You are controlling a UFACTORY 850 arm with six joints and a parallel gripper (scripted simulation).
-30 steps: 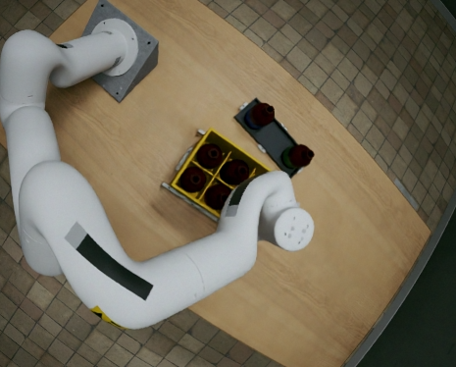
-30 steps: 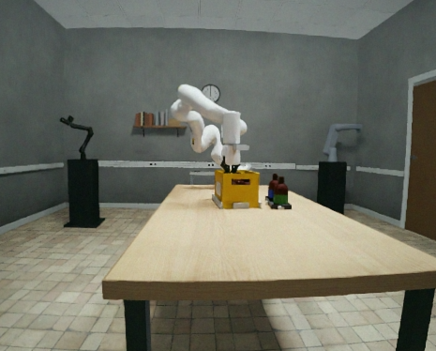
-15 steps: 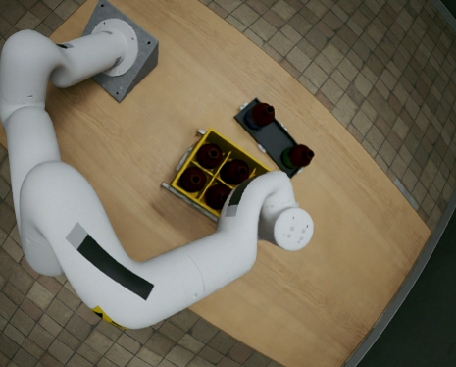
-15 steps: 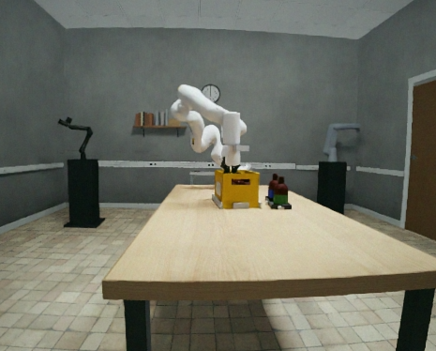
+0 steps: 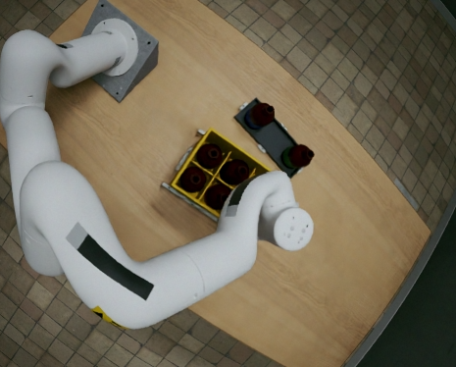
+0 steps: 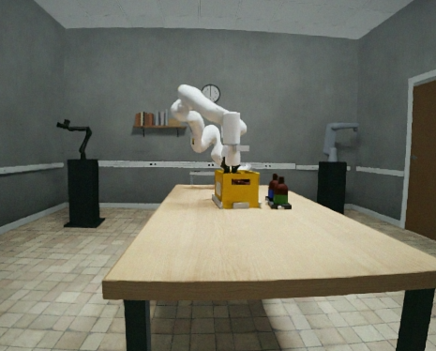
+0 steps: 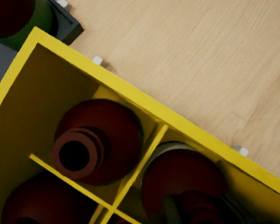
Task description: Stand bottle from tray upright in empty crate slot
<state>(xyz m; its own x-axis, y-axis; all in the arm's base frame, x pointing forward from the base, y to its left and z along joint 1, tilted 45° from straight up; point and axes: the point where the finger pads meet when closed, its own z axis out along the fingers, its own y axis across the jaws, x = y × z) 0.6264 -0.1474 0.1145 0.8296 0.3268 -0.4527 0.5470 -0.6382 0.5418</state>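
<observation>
Right now my hand is 7 cm above the bottle. Round my hand: yellow crate: 9 cm behind, 8 cm below, 4 cm to the left; dark tray: 27 cm to the left, 15 cm below, 4 cm behind.
</observation>
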